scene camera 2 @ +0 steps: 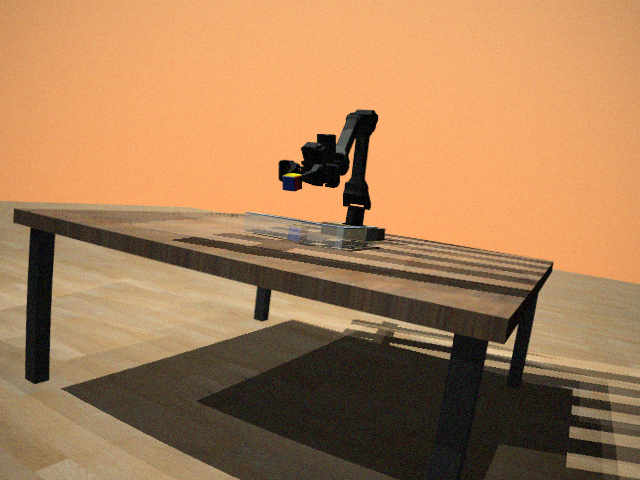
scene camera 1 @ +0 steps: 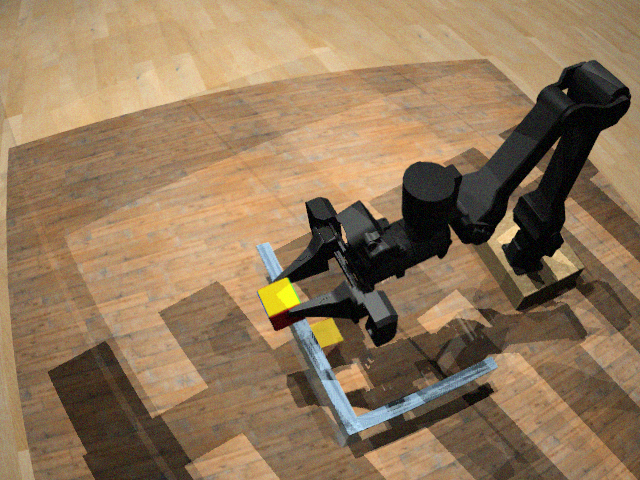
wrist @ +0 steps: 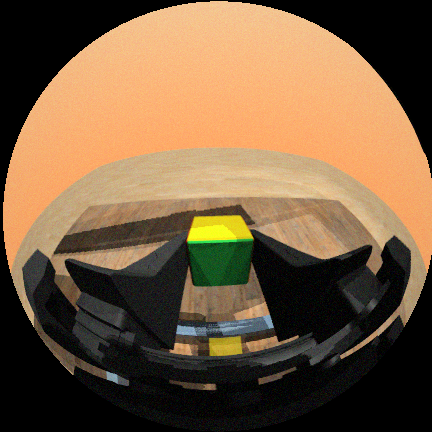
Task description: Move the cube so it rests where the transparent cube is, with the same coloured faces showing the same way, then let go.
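Seen in the pictures: gripper, fingertip midpoint: [scene camera 2: 292,177] [scene camera 1: 281,298] [wrist: 218,236]; arm's base, link origin: [scene camera 2: 354,225] [scene camera 1: 522,257].
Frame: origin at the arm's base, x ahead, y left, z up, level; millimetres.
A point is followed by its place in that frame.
Observation:
The cube [scene camera 1: 278,300] @[x 450, y 84, z 138 mm] [scene camera 2: 291,181] @[x 463, y 92, z 120 mm] [wrist: 220,251] @[x 428, y 76, z 135 mm] has a yellow top. A dark red side shows in scene view 1, a blue side in scene view 2, and a green side faces the wrist camera. My gripper [scene camera 1: 285,298] @[x 445, y 79, z 131 mm] [scene camera 2: 293,177] @[x 445, y 79, z 131 mm] [wrist: 218,236] @[x 445, y 79, z 131 mm] is shut on the cube and holds it well above the table. The transparent cube [scene camera 1: 327,333] @[x 371, y 63, z -1 mm] [scene camera 2: 295,234] [wrist: 225,346] @[x 379, y 62, z -2 mm] is at table level, behind the wall, on the arm's side; its top is yellow and a bluish side shows in scene view 2. Its lower part is hard to make out.
A clear-sided L-shaped wall with a pale blue top edge [scene camera 1: 330,384] @[x 392, y 149, z 18 mm] [scene camera 2: 281,219] @[x 420, y 35, z 13 mm] [wrist: 250,325] @[x 409, y 36, z 18 mm] stands on the table [scene camera 1: 124,191] @[x 654, y -306, z -42 mm] [scene camera 2: 361,284] @[x 748, y 522, z -42 mm] [wrist: 320,225] @[x 703, y -228, z -42 mm]. One leg runs beneath the held cube. The arm's base block [scene camera 1: 547,284] @[x -24, y 64, z 0 mm] [scene camera 2: 345,235] is behind it. Striped shadows cross the table.

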